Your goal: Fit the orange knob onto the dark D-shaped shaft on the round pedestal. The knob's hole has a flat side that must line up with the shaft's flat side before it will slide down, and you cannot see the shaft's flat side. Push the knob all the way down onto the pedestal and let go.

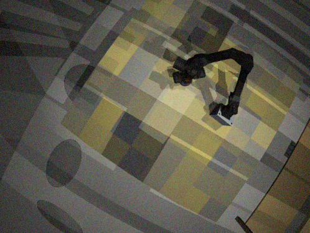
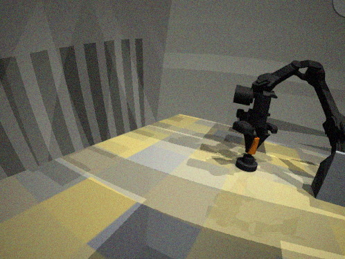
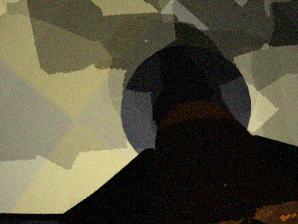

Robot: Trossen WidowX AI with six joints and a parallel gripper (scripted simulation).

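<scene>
My gripper tip is 20 mm below the orange knob. The rest, counted from my gripper tip: round dark pedestal 40 mm below.
</scene>
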